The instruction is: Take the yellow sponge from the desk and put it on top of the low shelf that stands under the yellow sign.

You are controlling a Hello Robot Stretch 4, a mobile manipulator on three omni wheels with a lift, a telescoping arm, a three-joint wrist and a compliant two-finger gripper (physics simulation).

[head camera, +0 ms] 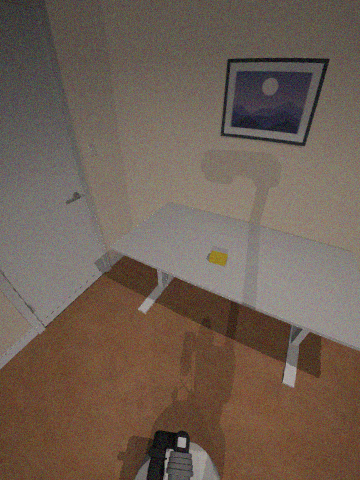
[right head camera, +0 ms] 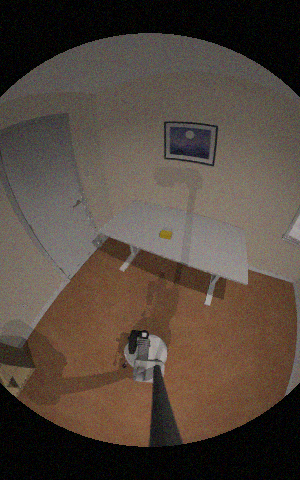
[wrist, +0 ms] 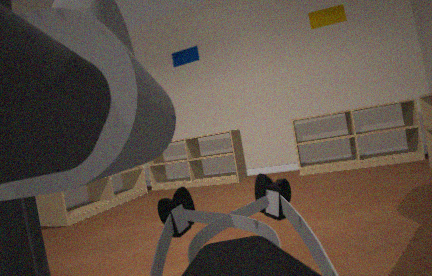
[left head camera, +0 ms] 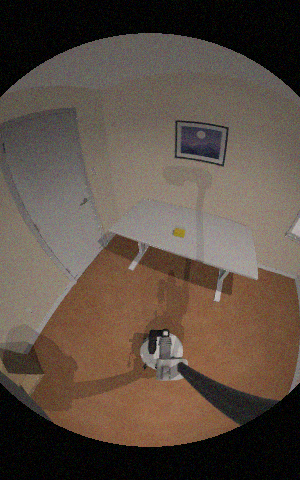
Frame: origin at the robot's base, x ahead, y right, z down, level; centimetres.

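Seen in the pictures: gripper, between the fingertips: (right head camera: 129, 369) (wrist: 223, 195) (left head camera: 150, 369).
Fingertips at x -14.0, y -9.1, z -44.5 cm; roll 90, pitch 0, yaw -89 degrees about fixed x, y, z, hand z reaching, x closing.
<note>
A point is followed by its place in that frame.
The yellow sponge (head camera: 218, 258) @[x 98.2, y 13.6, z -73.7 cm] (left head camera: 179, 233) @[x 97.9, y 13.8, z -73.0 cm] (right head camera: 166, 234) @[x 98.0, y 14.7, z -73.7 cm] lies on the white desk (head camera: 305, 280) @[x 88.9, y 64.2, z -69.3 cm] (left head camera: 235, 250) @[x 79.7, y 68.5, z -69.3 cm] (right head camera: 225, 252) @[x 80.7, y 69.9, z -69.3 cm], left of the desk's middle. In the wrist view the yellow sign (wrist: 327, 17) @[x -275.6, y -169.4, z -171.4 cm] is on the wall at the upper right, and the low shelf (wrist: 358, 134) @[x -238.2, y -158.1, z -31.8 cm] stands on the floor under it. My gripper (wrist: 223, 195) @[x -14.0, y -9.1, z -44.5 cm] is open, with its fingertips apart and nothing between them. It is away from the desk; the sponge does not show in the wrist view.
The wrist view shows a blue sign (wrist: 185, 56) @[x -345.4, y 6.0, z -172.5 cm] above another low shelf (wrist: 239, 155) @[x -299.6, y -40.9, z -26.9 cm], and a further shelf (wrist: 55, 207) @[x -208.5, y 135.5, z -14.4 cm] at the left. A door (head camera: 45, 165) @[x 128.4, y -103.2, z -118.2 cm] (left head camera: 55, 185) @[x 114.1, y -108.9, z -124.7 cm] is left of the desk. A framed picture (head camera: 272, 100) @[x 151.5, y 40.6, z -153.9 cm] hangs above the desk, whose legs (head camera: 290, 365) (left head camera: 218, 290) reach the floor.
</note>
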